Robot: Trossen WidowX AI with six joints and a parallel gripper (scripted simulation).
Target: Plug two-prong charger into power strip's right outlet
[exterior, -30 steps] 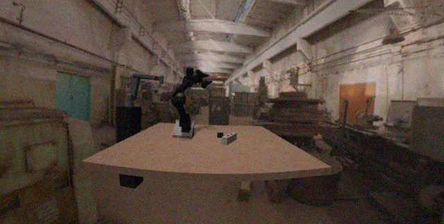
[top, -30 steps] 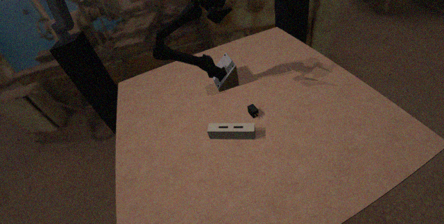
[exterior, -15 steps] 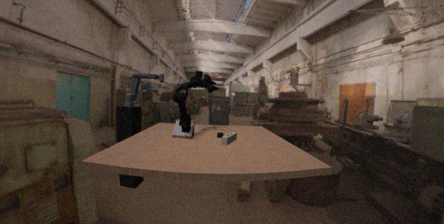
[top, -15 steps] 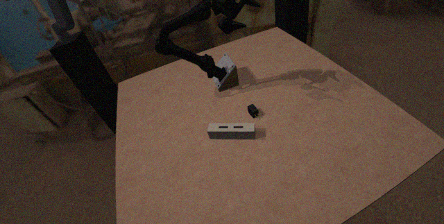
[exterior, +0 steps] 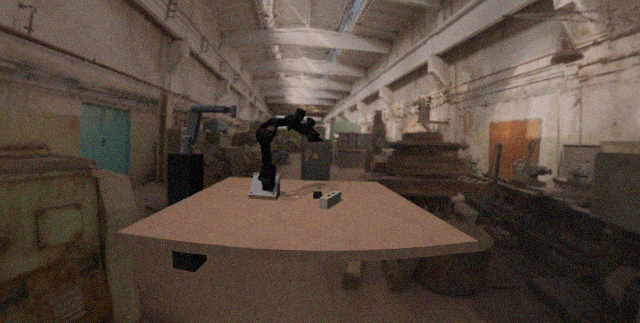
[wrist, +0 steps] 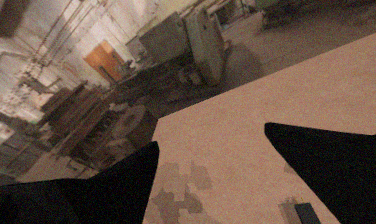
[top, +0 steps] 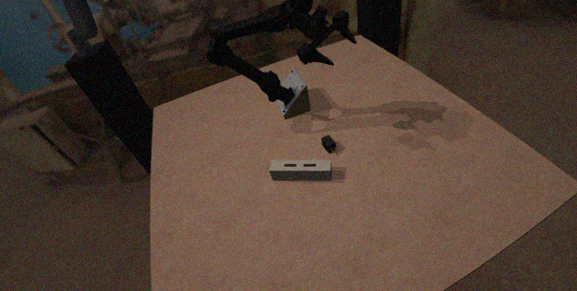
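Right now my gripper tip is 10 mm short of the dark two-prong charger, 70 mm to the left of it and 340 mm above it.
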